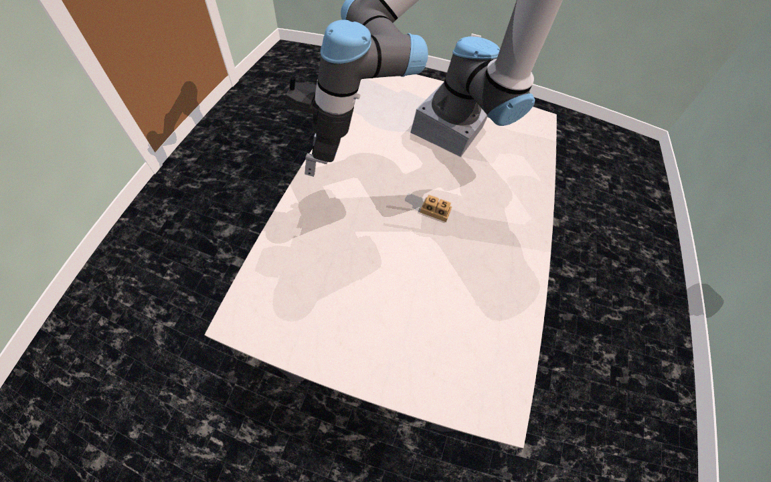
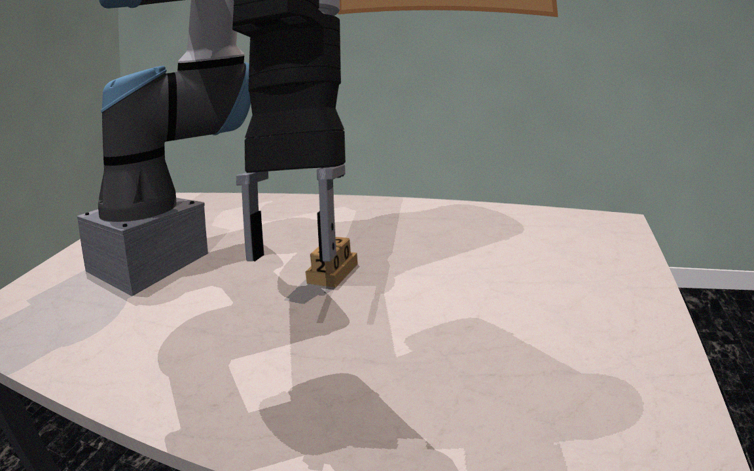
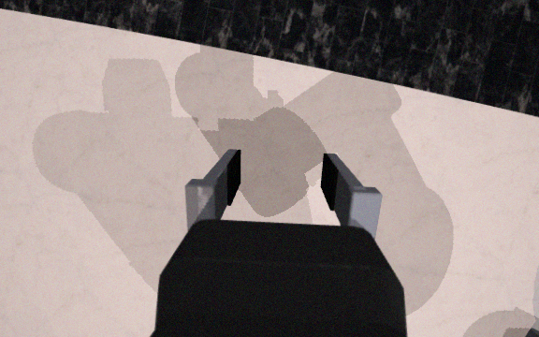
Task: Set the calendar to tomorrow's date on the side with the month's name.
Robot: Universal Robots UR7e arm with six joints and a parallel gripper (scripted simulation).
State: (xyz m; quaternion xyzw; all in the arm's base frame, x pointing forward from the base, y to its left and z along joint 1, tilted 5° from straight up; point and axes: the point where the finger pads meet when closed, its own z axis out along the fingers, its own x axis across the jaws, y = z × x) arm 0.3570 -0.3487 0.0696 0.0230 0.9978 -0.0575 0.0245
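My gripper is now 30 cm to the right of the wooden calendar tray, 17 cm above it and 3 cm past it.
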